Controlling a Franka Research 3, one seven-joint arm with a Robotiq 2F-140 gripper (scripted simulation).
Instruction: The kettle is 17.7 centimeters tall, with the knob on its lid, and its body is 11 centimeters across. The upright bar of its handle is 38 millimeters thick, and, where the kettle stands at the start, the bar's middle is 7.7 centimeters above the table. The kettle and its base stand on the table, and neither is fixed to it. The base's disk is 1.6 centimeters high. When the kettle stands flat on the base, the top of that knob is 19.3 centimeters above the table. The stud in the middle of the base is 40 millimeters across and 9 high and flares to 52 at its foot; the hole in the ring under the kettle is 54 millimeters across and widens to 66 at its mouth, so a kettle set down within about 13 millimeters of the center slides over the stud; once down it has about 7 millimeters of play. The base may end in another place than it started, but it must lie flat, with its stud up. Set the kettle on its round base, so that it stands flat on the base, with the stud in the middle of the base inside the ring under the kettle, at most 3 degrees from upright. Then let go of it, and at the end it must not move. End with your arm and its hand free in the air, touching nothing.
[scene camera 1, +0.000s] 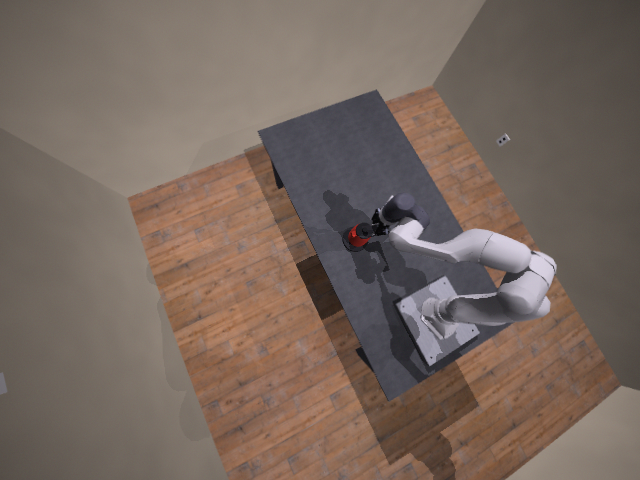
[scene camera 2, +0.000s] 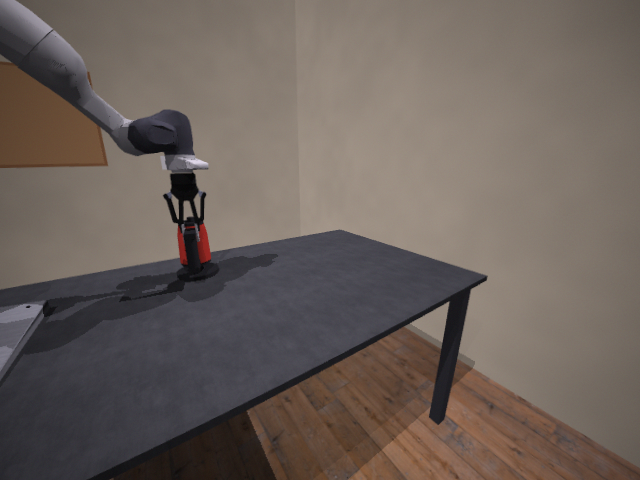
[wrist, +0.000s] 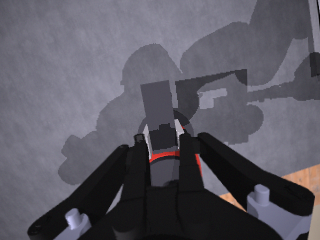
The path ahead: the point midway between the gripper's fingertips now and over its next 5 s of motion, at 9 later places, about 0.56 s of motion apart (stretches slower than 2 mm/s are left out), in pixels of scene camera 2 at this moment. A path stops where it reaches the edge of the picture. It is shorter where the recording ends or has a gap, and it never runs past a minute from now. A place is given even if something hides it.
My gripper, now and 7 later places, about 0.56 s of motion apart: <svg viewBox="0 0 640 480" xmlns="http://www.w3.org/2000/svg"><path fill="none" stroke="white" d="M192 241L192 246L193 247L193 248L193 248L193 245L193 213L188 202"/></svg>
